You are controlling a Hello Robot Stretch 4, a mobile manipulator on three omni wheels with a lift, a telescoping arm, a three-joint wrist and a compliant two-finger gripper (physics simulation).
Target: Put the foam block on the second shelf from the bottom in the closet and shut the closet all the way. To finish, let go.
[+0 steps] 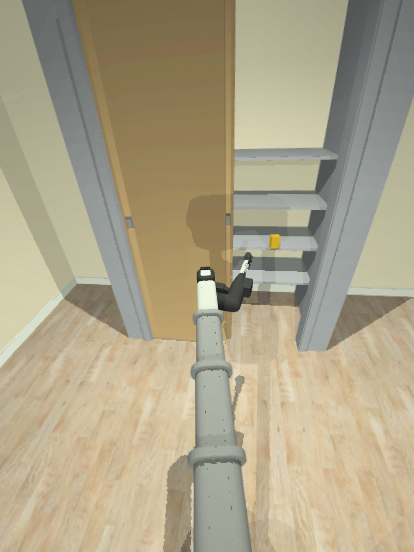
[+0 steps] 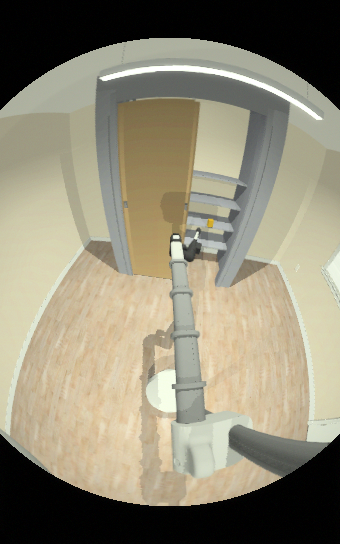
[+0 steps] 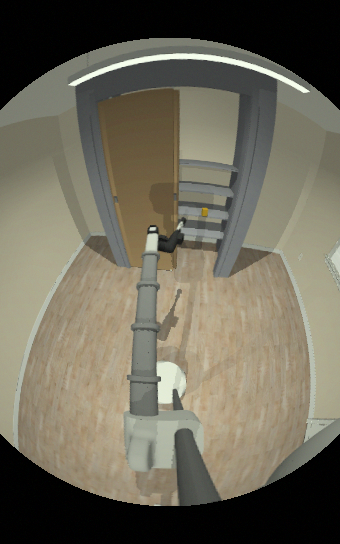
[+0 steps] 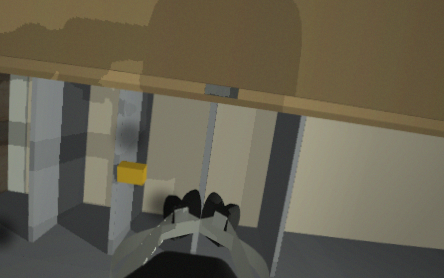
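Seen in the pictures: gripper, between the fingertips: (image 1: 248, 256) (image 2: 198, 229) (image 3: 183, 219) (image 4: 202, 207); robot's base, origin of its link: (image 2: 168, 389) (image 3: 163, 381).
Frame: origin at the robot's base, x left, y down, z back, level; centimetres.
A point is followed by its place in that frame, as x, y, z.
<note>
The yellow foam block (image 1: 274, 241) {-50.4, -74.1, -161.7} (image 2: 210, 223) {-51.5, -72.9, -161.7} (image 3: 204, 212) {-51.2, -72.8, -161.7} (image 4: 132, 173) {-50.3, -73.7, -161.7} stands on the second shelf from the bottom (image 1: 302, 243) {-73.8, -68.4, -167.1} (image 4: 119, 215) {-70.2, -68.4, -164.6}. The wooden sliding door (image 1: 170, 150) {13.5, -138.0, -141.8} (image 2: 155, 150) {13.9, -152.0, -141.8} (image 3: 142, 145) {10.7, -150.0, -141.4} (image 4: 360, 55) {-2.4, -128.8, -139.2} covers the left part of the closet; the right part is open. A grey recessed pull (image 1: 228, 219) {-15.4, -99.8, -142.8} (image 4: 217, 90) {-15.2, -99.0, -142.8} is near the door's right edge. My gripper (image 1: 248, 256) {-19.1, -99.9, -98.4} (image 2: 198, 231) {-19.1, -99.9, -98.4} (image 3: 183, 220) {-19.1, -99.9, -98.4} (image 4: 202, 207) {-19.1, -99.9, -98.4} is shut with nothing between its fingertips. It is at the open part, right of the door's edge and left of the block, apart from the block.
The grey right closet post (image 1: 367, 165) {-78.3, -130.0, -124.8} (image 2: 265, 185) {-81.1, -139.2, -124.4} (image 3: 250, 175) {-76.4, -132.2, -125.2} bounds the opening. The left post (image 1: 95, 150) {51.6, -140.1, -145.0} is beside the door. Several grey shelves span the opening. My extended arm (image 1: 212, 410) {0.1, -111.0, -29.7} (image 2: 185, 315) {-0.6, -111.0, -29.1} (image 3: 145, 345) {-0.9, -111.3, -17.3} reaches over the wooden floor toward the door.
</note>
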